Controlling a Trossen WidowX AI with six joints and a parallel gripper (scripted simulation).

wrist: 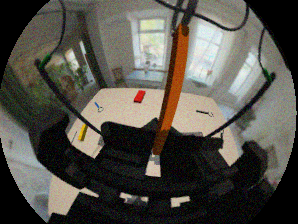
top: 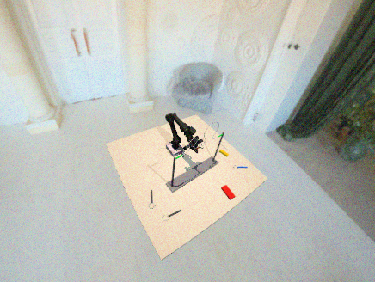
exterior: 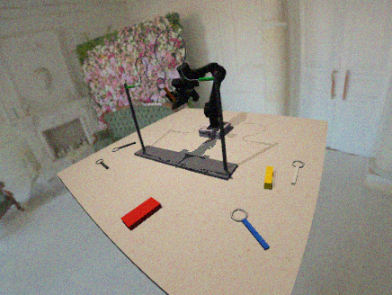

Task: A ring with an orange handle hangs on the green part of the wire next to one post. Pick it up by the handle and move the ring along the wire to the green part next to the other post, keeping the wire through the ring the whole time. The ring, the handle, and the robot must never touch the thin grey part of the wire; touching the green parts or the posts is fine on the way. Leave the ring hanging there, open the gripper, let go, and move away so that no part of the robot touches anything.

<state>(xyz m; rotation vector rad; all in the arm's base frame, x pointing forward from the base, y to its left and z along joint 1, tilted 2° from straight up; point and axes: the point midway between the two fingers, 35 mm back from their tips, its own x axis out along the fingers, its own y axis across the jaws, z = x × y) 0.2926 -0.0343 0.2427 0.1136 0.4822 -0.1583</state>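
Right now the orange-handled ring is 9 cm above my gripper tip, 1 cm to the right of it and 1 cm ahead of it. Round my gripper tip: red block 39 cm ahead, 25 cm below, 7 cm to the left; yellow block 45 cm to the left, 25 cm below, 6 cm ahead; blue-handled ring 43 cm to the left, 29 cm ahead, 26 cm below.
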